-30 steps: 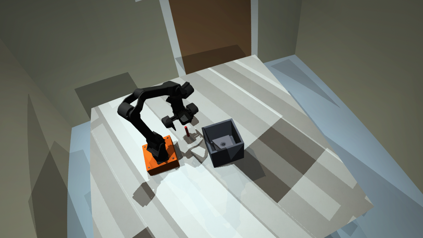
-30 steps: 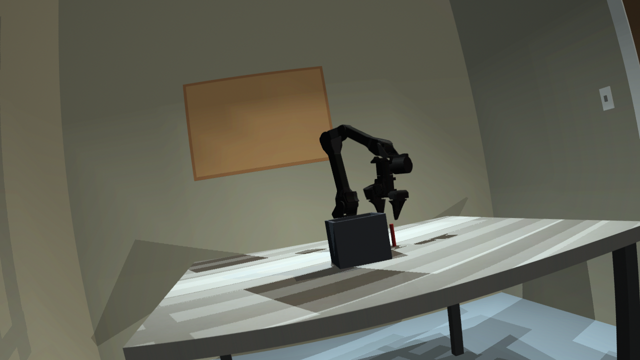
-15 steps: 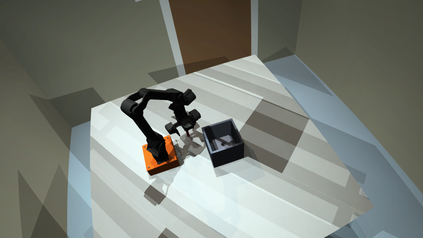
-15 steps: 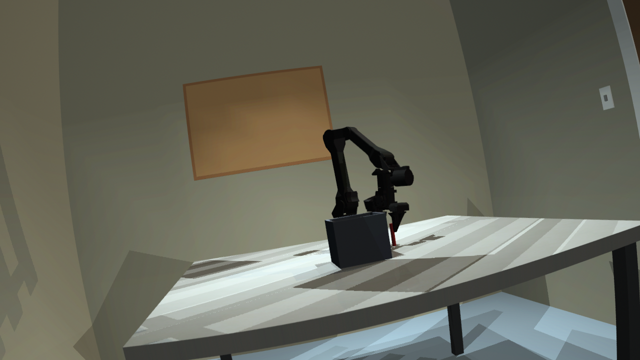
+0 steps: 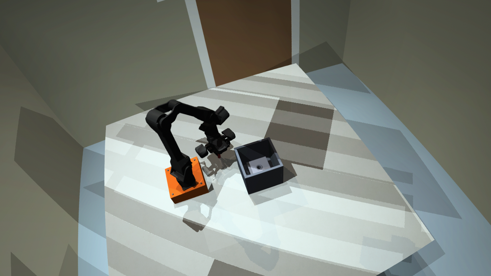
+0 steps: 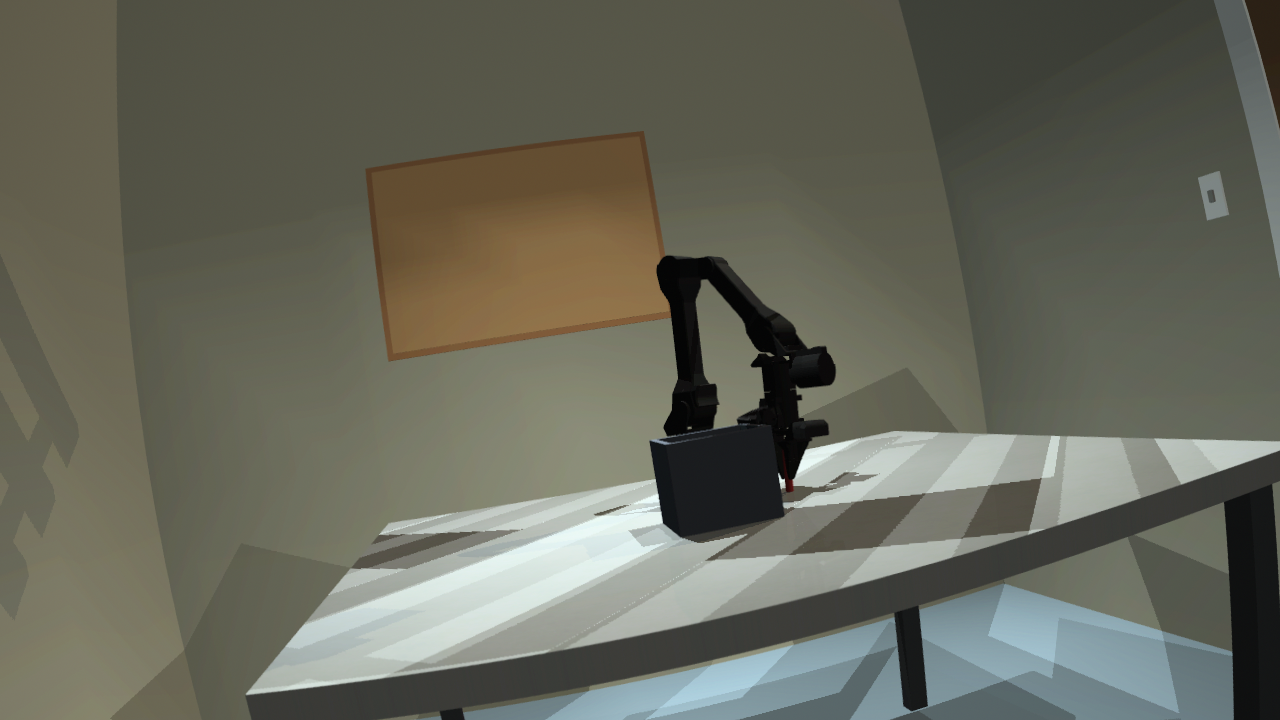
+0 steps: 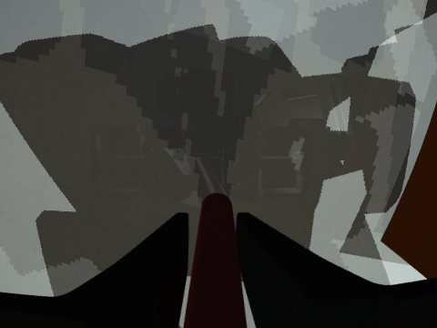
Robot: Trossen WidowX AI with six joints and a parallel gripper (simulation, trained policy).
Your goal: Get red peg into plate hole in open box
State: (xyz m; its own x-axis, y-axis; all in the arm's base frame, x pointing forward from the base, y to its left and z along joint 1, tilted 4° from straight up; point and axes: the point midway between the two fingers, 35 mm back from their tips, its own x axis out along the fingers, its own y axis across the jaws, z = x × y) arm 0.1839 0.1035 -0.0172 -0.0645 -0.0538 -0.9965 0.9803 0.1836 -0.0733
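My gripper tip is now 18 cm to the left of the pale plate, 12 cm short of it and 2 cm below it. The rest, counted from my gripper tip: red peg (2 cm above).
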